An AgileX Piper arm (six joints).
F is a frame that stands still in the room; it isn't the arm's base.
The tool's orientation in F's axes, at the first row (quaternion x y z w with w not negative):
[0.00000 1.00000 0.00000 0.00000]
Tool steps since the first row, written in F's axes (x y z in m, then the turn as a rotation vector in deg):
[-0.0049 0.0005 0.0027 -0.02 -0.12 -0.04]
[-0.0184 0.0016 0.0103 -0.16 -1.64 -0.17]
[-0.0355 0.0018 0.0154 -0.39 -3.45 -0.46]
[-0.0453 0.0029 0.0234 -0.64 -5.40 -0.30]
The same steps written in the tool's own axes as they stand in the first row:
[0.0049 0.0005 -0.0027 0.02 -0.12 0.04]
[0.0184 0.0016 -0.0103 0.16 -1.64 0.17]
[0.0355 0.0018 -0.0154 0.39 -3.45 0.46]
[0.0453 0.0029 -0.0234 0.64 -5.40 0.30]

